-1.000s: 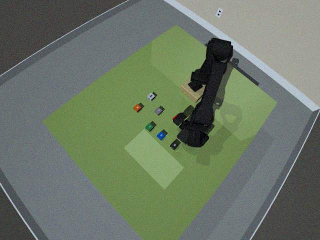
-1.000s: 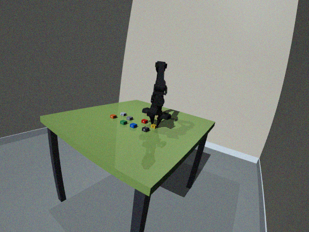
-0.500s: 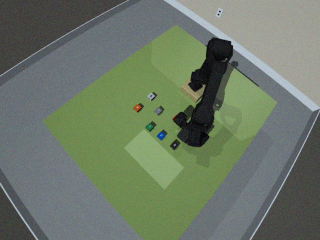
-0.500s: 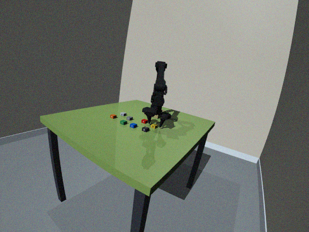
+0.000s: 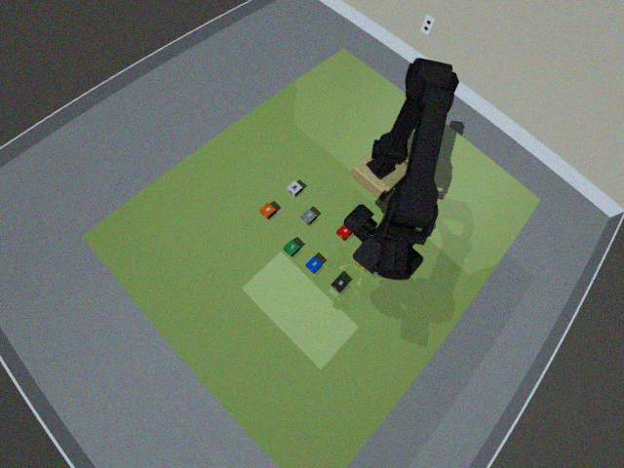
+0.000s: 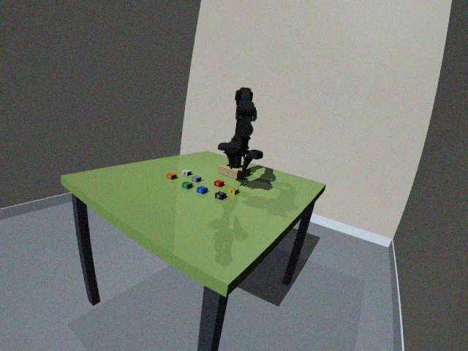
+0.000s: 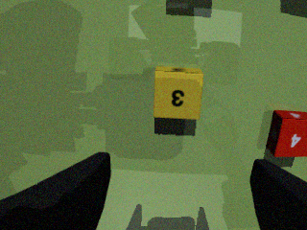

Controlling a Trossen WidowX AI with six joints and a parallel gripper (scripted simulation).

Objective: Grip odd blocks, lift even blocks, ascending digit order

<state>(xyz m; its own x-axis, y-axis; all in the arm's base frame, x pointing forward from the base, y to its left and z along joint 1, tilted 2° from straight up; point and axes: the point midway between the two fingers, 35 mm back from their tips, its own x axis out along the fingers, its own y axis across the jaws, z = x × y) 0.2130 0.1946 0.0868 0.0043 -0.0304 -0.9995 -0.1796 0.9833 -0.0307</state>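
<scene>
The red block lies 1 cm behind my gripper tip, 10 cm to the right of it and 9 cm below it. From my gripper tip the other things lie so: yellow block 9 cm below; blue block 12 cm ahead, 7 cm to the right, 9 cm below; black block 9 cm ahead, 1 cm to the left, 9 cm below.
</scene>
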